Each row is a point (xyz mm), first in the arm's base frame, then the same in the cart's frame.
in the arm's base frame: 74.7 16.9 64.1
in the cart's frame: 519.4 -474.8 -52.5
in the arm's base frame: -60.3 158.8 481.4
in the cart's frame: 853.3 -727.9 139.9
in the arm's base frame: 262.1 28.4 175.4
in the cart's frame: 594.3 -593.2 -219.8
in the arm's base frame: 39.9 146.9 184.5
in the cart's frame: 691.8 -502.2 -6.0
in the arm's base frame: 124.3 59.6 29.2
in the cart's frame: 539.4 -431.6 -109.3
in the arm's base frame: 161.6 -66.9 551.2
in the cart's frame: 705.7 -940.8 -55.0
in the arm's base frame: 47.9 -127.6 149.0
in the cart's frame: 439.7 -616.7 -4.3
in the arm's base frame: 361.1 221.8 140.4
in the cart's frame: 744.5 -479.6 -333.8
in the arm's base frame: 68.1 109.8 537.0
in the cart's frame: 845.4 -821.3 25.0
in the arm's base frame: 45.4 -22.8 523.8
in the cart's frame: 724.7 -875.6 52.6
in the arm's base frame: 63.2 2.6 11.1
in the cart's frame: 479.1 -436.0 -48.9
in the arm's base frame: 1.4 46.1 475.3
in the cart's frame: 756.4 -791.8 84.3
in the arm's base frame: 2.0 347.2 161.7
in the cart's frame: 849.1 -372.5 16.5
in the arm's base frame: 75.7 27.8 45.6
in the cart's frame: 519.1 -453.8 -57.0
